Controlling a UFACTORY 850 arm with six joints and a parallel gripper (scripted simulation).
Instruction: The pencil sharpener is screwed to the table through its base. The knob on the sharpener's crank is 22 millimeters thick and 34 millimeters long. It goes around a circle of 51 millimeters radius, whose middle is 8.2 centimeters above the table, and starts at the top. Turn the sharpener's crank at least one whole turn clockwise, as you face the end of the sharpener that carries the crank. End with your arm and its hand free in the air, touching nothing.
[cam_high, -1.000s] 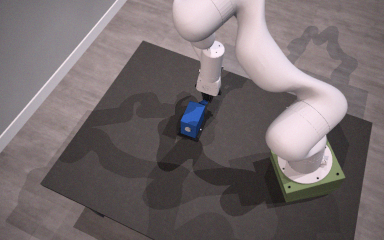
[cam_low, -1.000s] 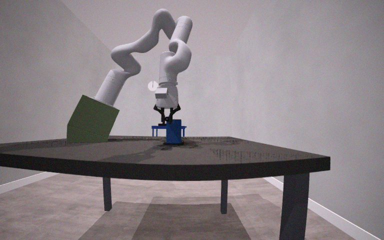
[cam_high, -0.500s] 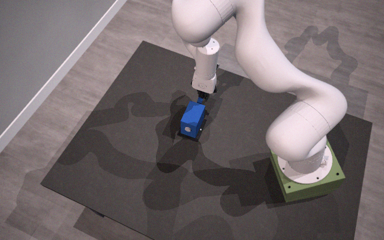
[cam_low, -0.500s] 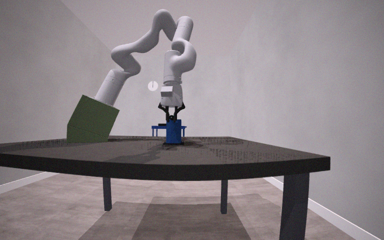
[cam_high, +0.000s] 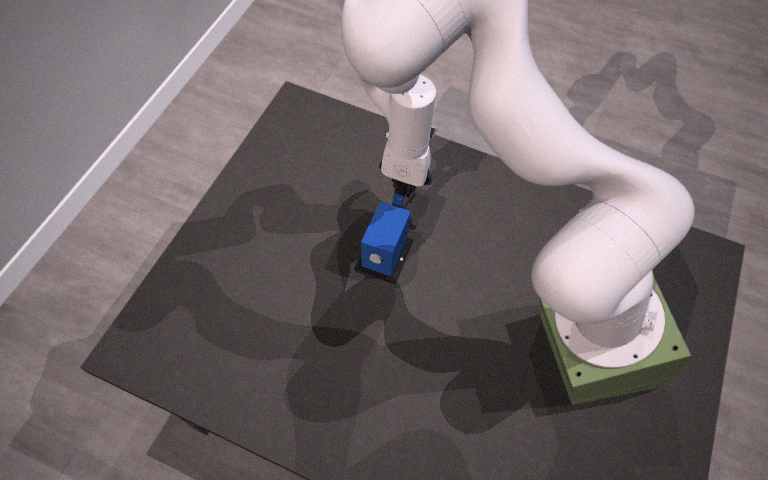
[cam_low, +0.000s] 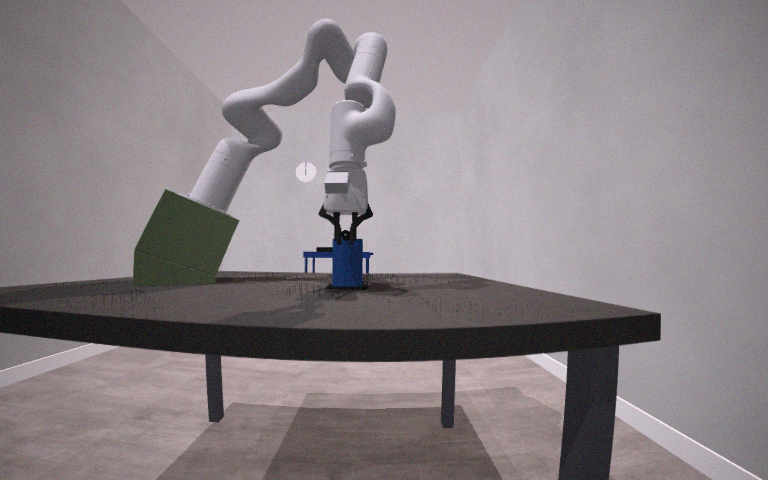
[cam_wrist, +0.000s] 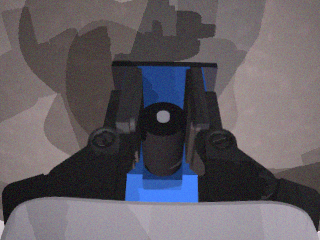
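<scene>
Now: hand 20 mm to the right of the black knob. The rest, counted from my hand: crank 20 mm to the left.
</scene>
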